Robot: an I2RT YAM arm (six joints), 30 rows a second.
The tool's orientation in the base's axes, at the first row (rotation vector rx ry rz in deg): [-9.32 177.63 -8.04]
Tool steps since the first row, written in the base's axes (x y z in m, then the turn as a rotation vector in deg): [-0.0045 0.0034 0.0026 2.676 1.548 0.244]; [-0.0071 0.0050 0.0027 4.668 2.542 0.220]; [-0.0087 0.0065 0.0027 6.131 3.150 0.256]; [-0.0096 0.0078 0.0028 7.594 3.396 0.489]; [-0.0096 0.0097 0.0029 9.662 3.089 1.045]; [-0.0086 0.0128 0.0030 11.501 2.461 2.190]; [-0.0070 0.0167 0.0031 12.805 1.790 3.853]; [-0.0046 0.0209 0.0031 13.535 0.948 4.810]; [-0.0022 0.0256 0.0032 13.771 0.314 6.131]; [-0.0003 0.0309 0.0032 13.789 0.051 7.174]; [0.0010 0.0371 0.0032 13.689 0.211 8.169]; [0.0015 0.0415 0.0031 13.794 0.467 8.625]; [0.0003 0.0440 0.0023 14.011 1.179 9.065]
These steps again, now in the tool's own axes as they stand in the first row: [0.0040 0.0036 -0.0031 -2.831 1.236 -0.276]; [0.0064 0.0054 -0.0034 -4.915 2.017 -0.263]; [0.0079 0.0071 -0.0036 -6.435 2.466 -0.296]; [0.0086 0.0085 -0.0038 -7.922 2.537 -0.494]; [0.0084 0.0103 -0.0041 -9.961 1.970 -0.940]; [0.0071 0.0133 -0.0044 -11.756 1.053 -1.954]; [0.0051 0.0170 -0.0048 -13.029 0.102 -3.499]; [0.0023 0.0209 -0.0051 -13.694 -0.895 -4.349]; [-0.0006 0.0253 -0.0055 -13.899 -1.669 -5.599]; [-0.0031 0.0303 -0.0059 -13.920 -2.027 -6.613]; [-0.0050 0.0363 -0.0064 -13.866 -1.950 -7.622]; [-0.0060 0.0407 -0.0067 -14.011 -1.749 -8.094]; [-0.0050 0.0433 -0.0062 -14.315 -1.106 -8.587]
